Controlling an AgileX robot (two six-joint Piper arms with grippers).
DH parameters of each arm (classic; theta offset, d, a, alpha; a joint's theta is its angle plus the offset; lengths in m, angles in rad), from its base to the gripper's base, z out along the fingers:
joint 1: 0 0.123 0 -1.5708
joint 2: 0.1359 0 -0.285 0
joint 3: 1.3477 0 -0.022 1.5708
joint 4: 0 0.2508 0 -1.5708
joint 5: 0 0 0.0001 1.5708
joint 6: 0 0.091 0 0
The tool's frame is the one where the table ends.
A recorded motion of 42 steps. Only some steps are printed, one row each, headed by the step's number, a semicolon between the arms.
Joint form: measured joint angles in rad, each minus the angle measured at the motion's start. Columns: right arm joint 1, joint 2, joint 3, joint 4, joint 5, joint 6; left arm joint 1, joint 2, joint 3, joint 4, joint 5, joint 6.
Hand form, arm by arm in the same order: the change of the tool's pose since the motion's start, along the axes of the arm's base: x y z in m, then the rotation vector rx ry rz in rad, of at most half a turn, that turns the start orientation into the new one. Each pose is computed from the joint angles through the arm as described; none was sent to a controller.
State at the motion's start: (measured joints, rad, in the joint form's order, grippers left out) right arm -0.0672 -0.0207 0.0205 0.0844 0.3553 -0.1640; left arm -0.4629 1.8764 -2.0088 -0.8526 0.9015 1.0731
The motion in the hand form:
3: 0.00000 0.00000 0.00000 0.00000 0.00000 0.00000; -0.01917 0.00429 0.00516 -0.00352 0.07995 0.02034
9: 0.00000 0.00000 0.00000 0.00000 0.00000 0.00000; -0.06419 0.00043 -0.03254 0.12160 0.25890 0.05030
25: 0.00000 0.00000 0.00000 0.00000 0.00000 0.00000; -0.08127 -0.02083 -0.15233 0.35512 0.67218 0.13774
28: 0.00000 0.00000 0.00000 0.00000 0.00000 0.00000; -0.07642 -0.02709 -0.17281 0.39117 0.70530 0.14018
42: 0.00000 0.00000 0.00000 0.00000 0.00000 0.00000; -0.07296 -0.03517 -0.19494 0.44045 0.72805 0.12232
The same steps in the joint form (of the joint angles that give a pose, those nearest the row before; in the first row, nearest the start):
3: 0.0000 0.0000 0.0000 0.0000 0.0000 0.0000; -0.0136 -0.0677 0.0679 0.0310 0.0156 -0.1008
9: 0.0000 0.0000 0.0000 0.0000 0.0000 0.0000; -0.0988 -0.2049 0.3474 0.1660 -0.0011 -0.2645
25: 0.0000 0.0000 0.0000 0.0000 0.0000 0.0000; -0.1862 -0.1107 0.6138 0.2636 -0.0054 -0.5173
28: 0.0000 0.0000 0.0000 0.0000 0.0000 0.0000; -0.1928 -0.0570 0.6138 0.2680 -0.0124 -0.5189
42: 0.0000 0.0000 0.0000 0.0000 0.0000 0.0000; -0.2047 0.0046 0.6060 0.2746 -0.0117 -0.5037

